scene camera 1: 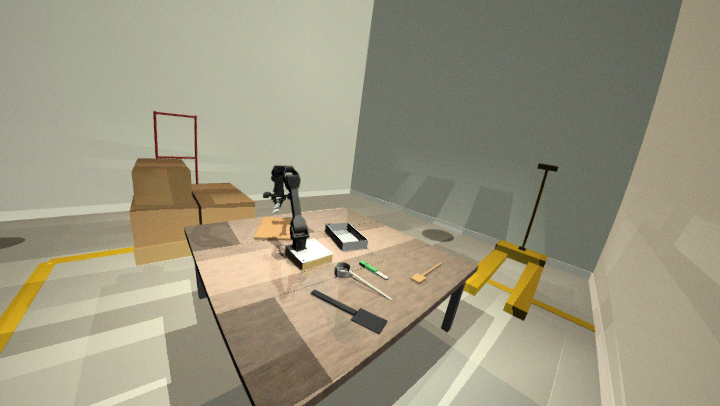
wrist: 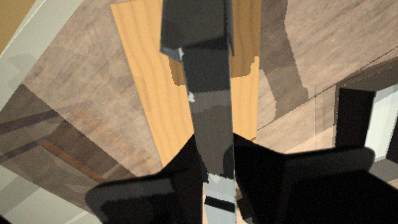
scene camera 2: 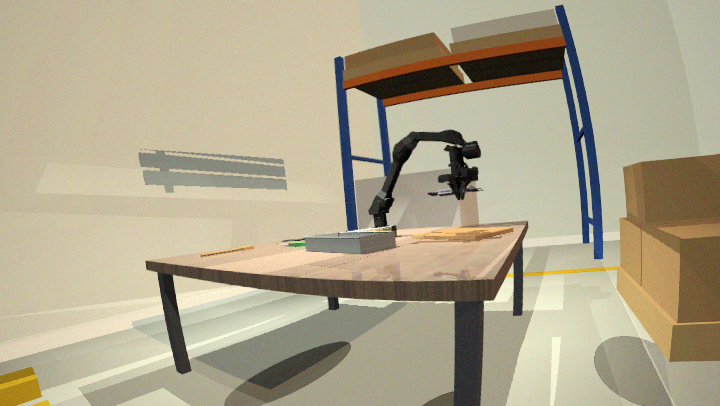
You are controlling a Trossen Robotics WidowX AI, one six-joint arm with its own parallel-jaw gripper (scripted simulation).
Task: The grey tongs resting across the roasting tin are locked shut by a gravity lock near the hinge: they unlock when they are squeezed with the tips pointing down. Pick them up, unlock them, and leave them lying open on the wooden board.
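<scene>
Grey roasting tin [scene camera 2: 340, 242], [scene camera 1: 346, 237]. Wooden board [scene camera 2: 472, 233], [scene camera 1: 270, 228], [wrist: 159, 80]. Black spatula [scene camera 1: 362, 317]; out of frame in the wrist view. My gripper [scene camera 2: 460, 199], [wrist: 209, 132].
</scene>
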